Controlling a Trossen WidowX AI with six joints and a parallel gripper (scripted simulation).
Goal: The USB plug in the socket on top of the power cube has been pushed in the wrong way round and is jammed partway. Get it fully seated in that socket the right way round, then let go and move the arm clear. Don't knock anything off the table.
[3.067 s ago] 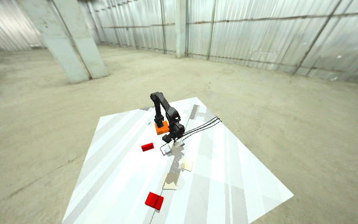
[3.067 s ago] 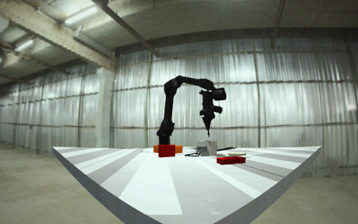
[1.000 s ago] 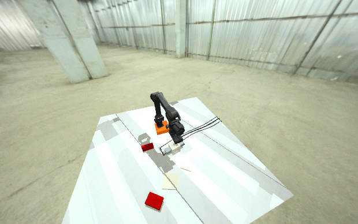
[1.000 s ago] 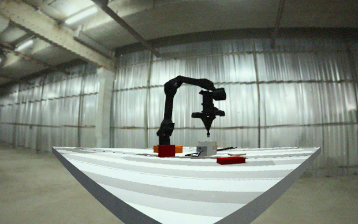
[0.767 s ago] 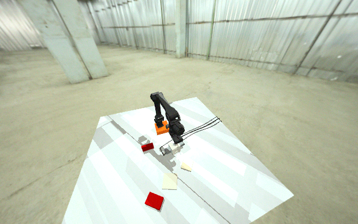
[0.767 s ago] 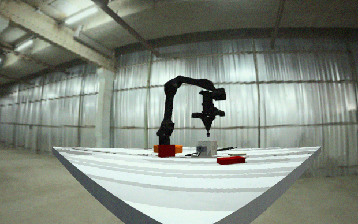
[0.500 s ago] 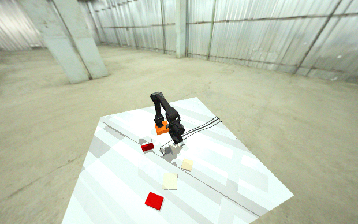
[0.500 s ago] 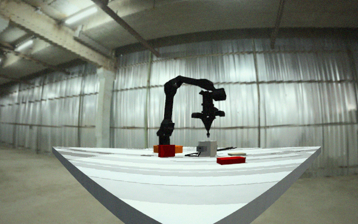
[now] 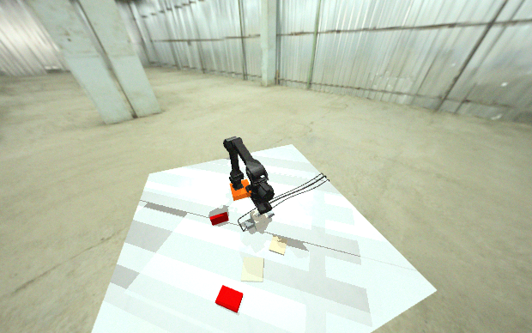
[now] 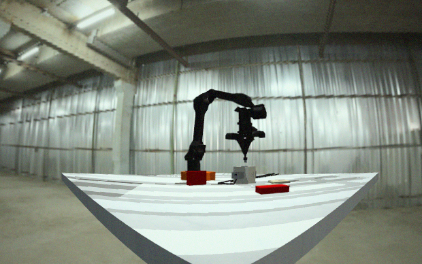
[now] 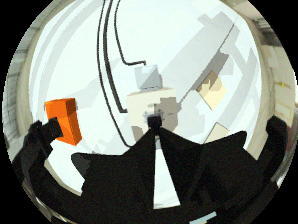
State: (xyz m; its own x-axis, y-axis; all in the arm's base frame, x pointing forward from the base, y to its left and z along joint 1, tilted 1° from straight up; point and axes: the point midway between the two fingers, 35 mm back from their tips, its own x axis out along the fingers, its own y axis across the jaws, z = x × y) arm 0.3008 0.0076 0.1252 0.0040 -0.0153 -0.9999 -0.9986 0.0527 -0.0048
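My gripper tip is 2 cm above the USB plug.
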